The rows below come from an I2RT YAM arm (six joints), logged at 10 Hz.
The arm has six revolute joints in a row. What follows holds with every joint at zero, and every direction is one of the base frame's.
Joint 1 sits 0.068 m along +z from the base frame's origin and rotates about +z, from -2.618 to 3.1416 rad.
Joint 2 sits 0.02 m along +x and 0.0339 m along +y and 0.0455 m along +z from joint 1 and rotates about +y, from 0 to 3.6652 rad.
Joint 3 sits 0.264 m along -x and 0.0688 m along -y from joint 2 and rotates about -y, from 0 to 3.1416 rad.
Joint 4 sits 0.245 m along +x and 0.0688 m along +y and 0.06 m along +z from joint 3 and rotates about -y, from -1.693 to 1.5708 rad.
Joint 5 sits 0.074 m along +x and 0.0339 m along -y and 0.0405 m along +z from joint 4 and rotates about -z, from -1.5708 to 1.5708 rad.
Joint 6 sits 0.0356 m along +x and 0.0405 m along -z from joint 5 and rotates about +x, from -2.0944 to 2.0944 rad.
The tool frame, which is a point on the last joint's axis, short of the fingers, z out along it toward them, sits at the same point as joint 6; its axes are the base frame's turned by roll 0, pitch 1.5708 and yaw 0 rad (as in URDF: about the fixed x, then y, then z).
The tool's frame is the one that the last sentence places.
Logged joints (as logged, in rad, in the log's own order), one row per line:
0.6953 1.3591 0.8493 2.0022 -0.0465 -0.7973
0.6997 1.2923 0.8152 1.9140 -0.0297 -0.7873
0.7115 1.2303 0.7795 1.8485 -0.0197 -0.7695
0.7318 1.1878 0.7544 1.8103 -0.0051 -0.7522
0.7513 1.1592 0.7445 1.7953 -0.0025 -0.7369
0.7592 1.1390 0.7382 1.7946 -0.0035 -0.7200
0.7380 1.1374 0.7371 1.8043 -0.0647 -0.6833
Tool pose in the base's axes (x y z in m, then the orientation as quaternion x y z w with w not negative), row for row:
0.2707 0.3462 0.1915 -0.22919 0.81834 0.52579 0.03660
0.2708 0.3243 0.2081 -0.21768 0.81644 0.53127 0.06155
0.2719 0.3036 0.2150 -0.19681 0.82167 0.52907 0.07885
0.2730 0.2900 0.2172 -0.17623 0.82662 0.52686 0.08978
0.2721 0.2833 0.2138 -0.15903 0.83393 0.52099 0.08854
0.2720 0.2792 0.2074 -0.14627 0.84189 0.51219 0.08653
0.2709 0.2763 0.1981 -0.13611 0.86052 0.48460 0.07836
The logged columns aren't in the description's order. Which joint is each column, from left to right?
Columns, left to right: joint 6, joint 3, joint 1, joint 2, joint 4, joint 5.
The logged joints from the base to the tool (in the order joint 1, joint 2, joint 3, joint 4, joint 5, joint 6), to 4 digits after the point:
0.8493 2.0022 1.3591 -0.0465 -0.7973 0.6953
0.8152 1.9140 1.2923 -0.0297 -0.7873 0.6997
0.7795 1.8485 1.2303 -0.0197 -0.7695 0.7115
0.7544 1.8103 1.1878 -0.0051 -0.7522 0.7318
0.7445 1.7953 1.1592 -0.0025 -0.7369 0.7513
0.7382 1.7946 1.1390 -0.0035 -0.7200 0.7592
0.7371 1.8043 1.1374 -0.0647 -0.6833 0.7380

